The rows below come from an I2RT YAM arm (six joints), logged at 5 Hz.
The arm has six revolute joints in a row. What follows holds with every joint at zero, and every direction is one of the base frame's.
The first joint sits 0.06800 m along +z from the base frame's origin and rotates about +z.
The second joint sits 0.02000 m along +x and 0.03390 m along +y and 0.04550 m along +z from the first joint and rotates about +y.
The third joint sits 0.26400 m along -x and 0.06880 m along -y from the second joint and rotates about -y.
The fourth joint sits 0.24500 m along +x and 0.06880 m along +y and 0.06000 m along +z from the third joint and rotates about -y.
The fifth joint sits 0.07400 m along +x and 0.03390 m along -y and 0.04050 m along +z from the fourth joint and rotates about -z.
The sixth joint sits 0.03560 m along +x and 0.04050 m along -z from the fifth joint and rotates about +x.
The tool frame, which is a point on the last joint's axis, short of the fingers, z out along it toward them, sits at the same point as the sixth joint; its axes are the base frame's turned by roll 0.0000, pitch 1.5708 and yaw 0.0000 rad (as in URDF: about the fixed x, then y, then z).
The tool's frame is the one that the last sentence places.
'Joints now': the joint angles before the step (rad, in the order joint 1, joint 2, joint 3, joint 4, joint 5, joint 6). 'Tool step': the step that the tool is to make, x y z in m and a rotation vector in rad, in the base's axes. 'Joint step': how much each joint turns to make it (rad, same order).
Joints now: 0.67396 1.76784 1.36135 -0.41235 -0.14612 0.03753
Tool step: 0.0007 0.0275 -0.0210 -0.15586 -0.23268 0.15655
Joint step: 0.06167 0.07145 -0.01213 0.13866 0.12524 -0.25774
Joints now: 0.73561 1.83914 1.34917 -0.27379 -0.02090 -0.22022
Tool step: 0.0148 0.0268 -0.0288 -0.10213 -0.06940 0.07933
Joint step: 0.02626 0.14006 0.07775 0.04394 0.04726 -0.12443
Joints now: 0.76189 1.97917 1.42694 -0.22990 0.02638 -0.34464
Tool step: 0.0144 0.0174 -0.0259 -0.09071 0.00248 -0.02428
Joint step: 0.01108 0.12616 0.10061 -0.03814 0.07048 -0.01797
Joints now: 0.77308 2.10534 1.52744 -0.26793 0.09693 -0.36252
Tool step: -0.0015 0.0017 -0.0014 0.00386 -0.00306 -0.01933
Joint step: 0.00612 0.00179 -0.00414 0.00877 0.01645 0.01954
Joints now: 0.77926 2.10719 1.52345 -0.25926 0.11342 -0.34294
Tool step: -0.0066 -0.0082 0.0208 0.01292 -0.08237 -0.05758
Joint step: 0.00336 -0.07539 -0.05019 0.04083 0.07735 0.01060
